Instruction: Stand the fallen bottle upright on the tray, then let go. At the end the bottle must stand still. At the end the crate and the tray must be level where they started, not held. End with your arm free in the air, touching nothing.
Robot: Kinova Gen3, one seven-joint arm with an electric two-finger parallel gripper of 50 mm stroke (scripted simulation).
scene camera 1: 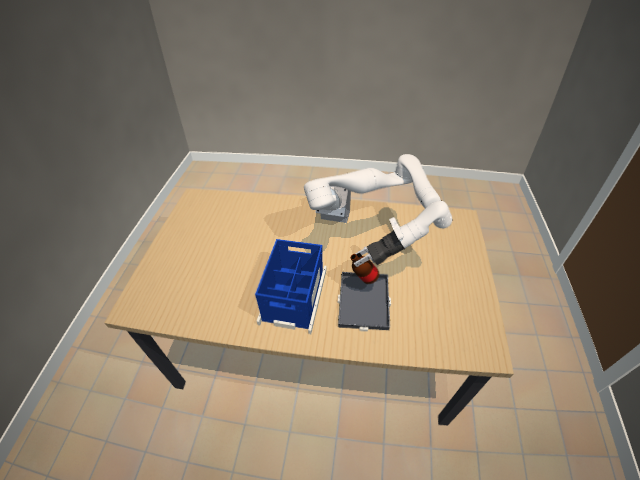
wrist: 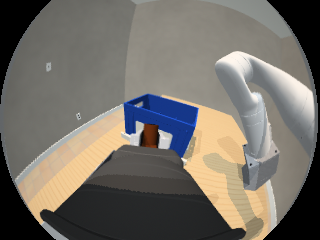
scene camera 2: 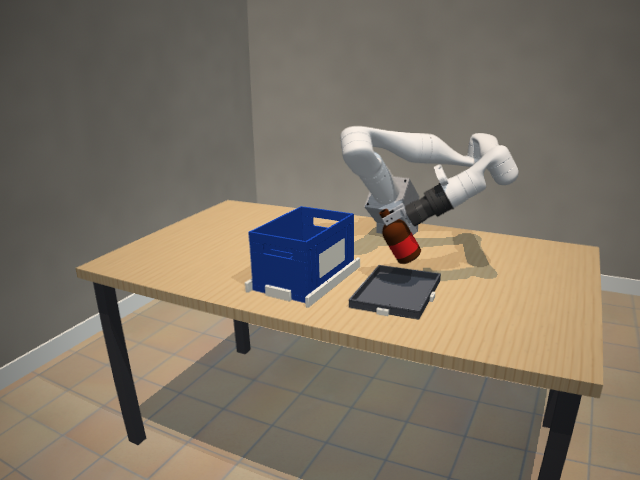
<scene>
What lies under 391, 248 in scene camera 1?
The gripper.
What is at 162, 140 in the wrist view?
The gripper.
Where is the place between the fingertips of the gripper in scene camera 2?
At 383, 220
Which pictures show the blue crate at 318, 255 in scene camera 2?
Scene camera 1, the wrist view and scene camera 2: all of them.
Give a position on a dark grey tray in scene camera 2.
At 402, 287
</scene>
